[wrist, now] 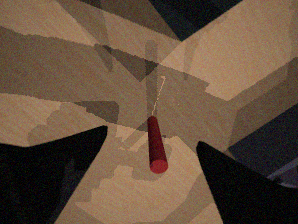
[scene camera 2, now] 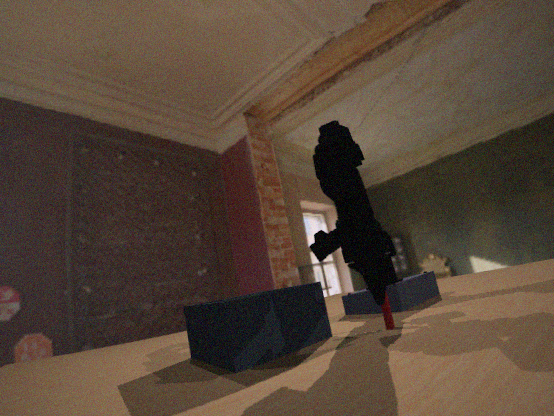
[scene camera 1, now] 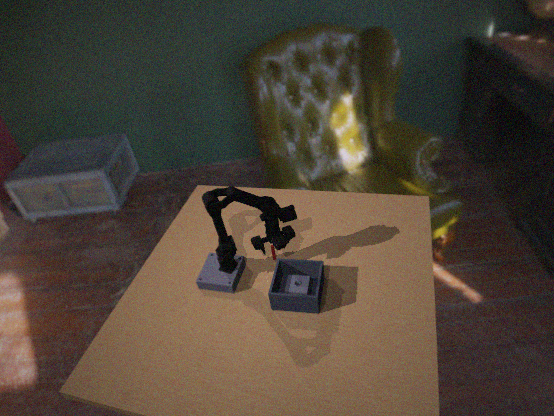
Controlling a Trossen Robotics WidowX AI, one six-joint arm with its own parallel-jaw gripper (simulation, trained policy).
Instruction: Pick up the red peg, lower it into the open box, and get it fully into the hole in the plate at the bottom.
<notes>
In view: my gripper [scene camera 2: 380, 298], a red peg [wrist: 158, 162] and a blue-grey box [scene camera 2: 238, 333].
The blue-grey box is seen too in scene camera 1 [scene camera 1: 278, 299]. My gripper shows as well in the wrist view [wrist: 153, 137].
</notes>
